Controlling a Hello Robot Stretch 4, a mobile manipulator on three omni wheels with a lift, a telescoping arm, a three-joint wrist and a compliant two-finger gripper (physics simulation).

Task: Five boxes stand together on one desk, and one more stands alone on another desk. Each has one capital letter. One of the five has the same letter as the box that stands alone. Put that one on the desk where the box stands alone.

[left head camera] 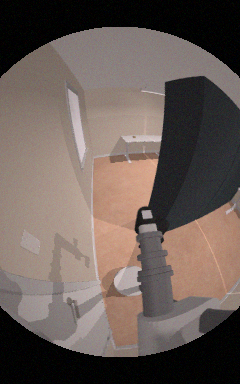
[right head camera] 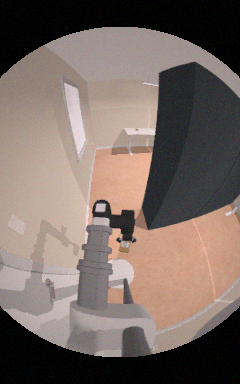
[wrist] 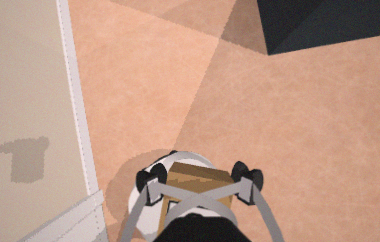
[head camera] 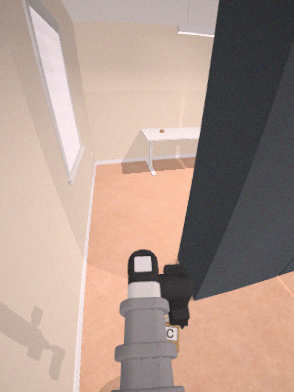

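Pixels of known places: gripper, fingertip midpoint: (right head camera: 125,240) (wrist: 198,175) (head camera: 169,325); robot's base, link origin: (left head camera: 130,280) (right head camera: 117,272).
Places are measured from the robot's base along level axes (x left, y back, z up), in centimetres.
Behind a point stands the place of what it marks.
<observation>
My gripper (right head camera: 126,240) {x -8.7, y -26.9, z 83.6 cm} (wrist: 198,175) {x -8.7, y -26.9, z 83.6 cm} is shut on a brown box (head camera: 171,334) {x -8.4, y -23.1, z 88.5 cm} (right head camera: 125,246) {x -8.4, y -21.8, z 88.4 cm} (wrist: 197,175) {x -8.5, y -28.0, z 88.2 cm}, which it holds above the floor. The box has a black C on a white label in the head camera view; in the wrist view the label is mostly hidden by the gripper. A white desk (head camera: 176,134) {x -70.2, y -321.0, z 69.3 cm} (left head camera: 150,139) {x -93.0, y -313.2, z 69.3 cm} (right head camera: 145,132) {x -68.4, y -310.1, z 69.3 cm} stands far off by the back wall, its right part hidden behind a dark partition. One small brown box (head camera: 162,131) {x -45.1, y -332.6, z 71.9 cm} (left head camera: 134,137) {x -46.7, y -332.9, z 72.5 cm} (right head camera: 136,130) is on its visible left part, its letter too small to read.
The tall dark partition (head camera: 240,150) {x -43.0, y -73.9, z 129.1 cm} (left head camera: 195,150) {x -45.7, y -65.9, z 133.0 cm} (right head camera: 185,150) {x -47.0, y -66.1, z 128.3 cm} (wrist: 320,25) {x -53.9, y -67.2, z 27.9 cm} stands close ahead on the right. A wall with a window (head camera: 57,90) {x 69.7, y -174.0, z 149.5 cm} (left head camera: 76,122) {x 70.7, y -180.3, z 143.6 cm} (right head camera: 74,117) {x 69.8, y -174.3, z 140.0 cm} runs along the left. A white foot (left head camera: 232,207) {x -279.6, y -76.8, z 9.2 cm} (right head camera: 231,211) {x -279.0, y -77.5, z 2.6 cm} shows beyond the partition at the right.
</observation>
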